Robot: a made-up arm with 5 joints.
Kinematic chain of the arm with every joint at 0, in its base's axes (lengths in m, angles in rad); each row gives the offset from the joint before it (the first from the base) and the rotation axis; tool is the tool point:
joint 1: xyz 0 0 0.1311 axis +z
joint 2: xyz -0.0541 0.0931 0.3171 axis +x
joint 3: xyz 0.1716 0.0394 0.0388 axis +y
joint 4: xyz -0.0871 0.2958 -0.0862 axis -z
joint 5: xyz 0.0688 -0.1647 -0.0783 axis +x
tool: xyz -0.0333 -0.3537 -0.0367
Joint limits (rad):
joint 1: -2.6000..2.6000
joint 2: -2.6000..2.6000
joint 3: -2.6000..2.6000
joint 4: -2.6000..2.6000
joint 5: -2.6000..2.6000
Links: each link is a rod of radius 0.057 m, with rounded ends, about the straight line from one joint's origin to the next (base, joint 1, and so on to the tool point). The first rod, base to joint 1, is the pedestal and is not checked.
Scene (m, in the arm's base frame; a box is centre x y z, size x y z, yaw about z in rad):
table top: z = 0
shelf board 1: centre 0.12 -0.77 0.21 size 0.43 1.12 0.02 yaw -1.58
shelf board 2: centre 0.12 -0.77 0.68 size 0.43 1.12 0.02 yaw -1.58
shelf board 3: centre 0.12 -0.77 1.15 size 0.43 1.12 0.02 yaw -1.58
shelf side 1: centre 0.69 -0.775 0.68 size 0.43 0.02 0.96 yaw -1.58
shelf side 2: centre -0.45 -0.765 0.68 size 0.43 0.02 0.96 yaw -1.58
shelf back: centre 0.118 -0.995 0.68 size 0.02 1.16 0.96 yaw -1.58
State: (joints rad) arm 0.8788 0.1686 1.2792 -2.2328 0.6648
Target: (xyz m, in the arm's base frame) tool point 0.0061 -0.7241 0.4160
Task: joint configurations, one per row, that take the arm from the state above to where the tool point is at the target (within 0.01 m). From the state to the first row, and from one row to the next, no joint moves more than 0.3 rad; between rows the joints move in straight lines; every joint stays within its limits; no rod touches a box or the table.
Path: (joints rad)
1: 1.1163 0.1805 1.4263 -1.9602 0.6405
2: 1.3538 0.1923 1.5735 -1.6876 0.6162
3: 1.5914 0.2042 1.7206 -1.4151 0.5919
4: 1.8289 0.2161 1.8678 -1.1425 0.5676
5: 2.0664 0.2280 2.0149 -0.8699 0.5433
6: 2.1721 0.2076 1.9364 -1.1114 0.6472
7: 2.2778 0.1873 1.8579 -1.3530 0.7511
8: 2.3836 0.1669 1.7793 -1.5945 0.8550
9: 2.4893 0.1466 1.7008 -1.8361 0.9590
10: 2.5950 0.1263 1.6223 -2.0776 1.0629

